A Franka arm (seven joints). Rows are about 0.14 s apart.
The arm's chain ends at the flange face. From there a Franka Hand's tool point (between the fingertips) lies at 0.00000 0.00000 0.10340 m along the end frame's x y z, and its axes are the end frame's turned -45 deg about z.
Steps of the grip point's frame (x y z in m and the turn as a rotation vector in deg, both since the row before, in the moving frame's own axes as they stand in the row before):
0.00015, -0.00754, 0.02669, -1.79, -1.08, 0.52
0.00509, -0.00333, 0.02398, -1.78, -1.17, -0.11
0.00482, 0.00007, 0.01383, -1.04, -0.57, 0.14
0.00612, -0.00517, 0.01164, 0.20, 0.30, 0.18
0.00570, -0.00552, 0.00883, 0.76, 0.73, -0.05
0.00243, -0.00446, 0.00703, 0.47, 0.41, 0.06
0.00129, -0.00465, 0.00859, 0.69, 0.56, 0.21
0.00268, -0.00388, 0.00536, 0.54, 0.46, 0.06
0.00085, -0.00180, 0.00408, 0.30, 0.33, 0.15
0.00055, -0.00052, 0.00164, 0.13, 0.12, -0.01
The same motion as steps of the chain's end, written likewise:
-0.00611, -0.00910, 0.02676, -2.03, 0.50, 0.52
0.00046, -0.00972, 0.02405, -2.09, 0.43, -0.11
0.00286, -0.00541, 0.01385, -1.14, 0.33, 0.14
0.00054, -0.00735, 0.01164, 0.35, 0.07, 0.18
0.00017, -0.00603, 0.00885, 1.05, -0.02, -0.05
-0.00136, -0.00375, 0.00704, 0.62, -0.04, 0.06
-0.00221, -0.00260, 0.00860, 0.88, -0.09, 0.21
-0.00075, -0.00336, 0.00537, 0.71, -0.06, 0.06
-0.00071, -0.00107, 0.00408, 0.45, 0.02, 0.15
0.00003, -0.00044, 0.00164, 0.18, -0.01, -0.01

